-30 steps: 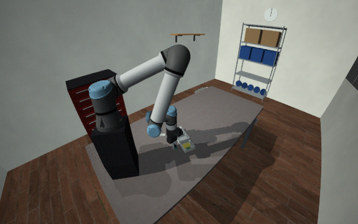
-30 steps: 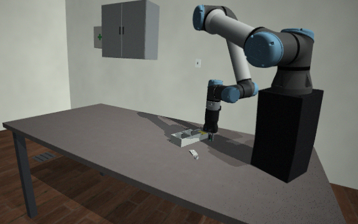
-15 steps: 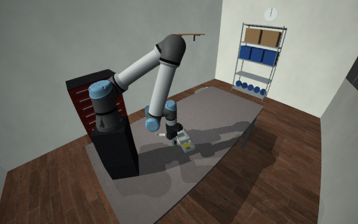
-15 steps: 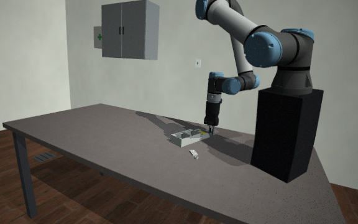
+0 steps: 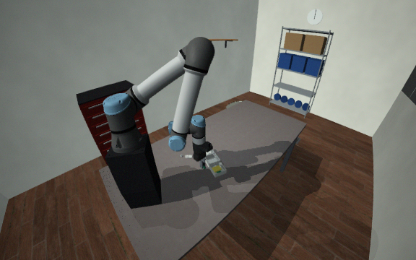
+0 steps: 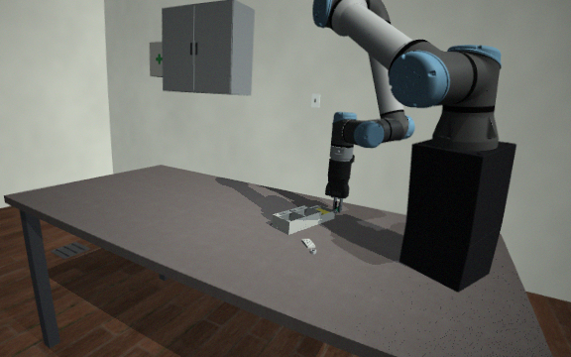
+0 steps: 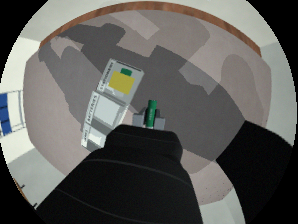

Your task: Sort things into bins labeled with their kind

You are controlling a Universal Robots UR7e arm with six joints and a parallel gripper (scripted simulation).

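Now: the yellow block 70 mm ahead of my hand, 60 mm to the right of it and 50 mm below it. The rest, counted from my hand: slim green thing: 10 mm below.
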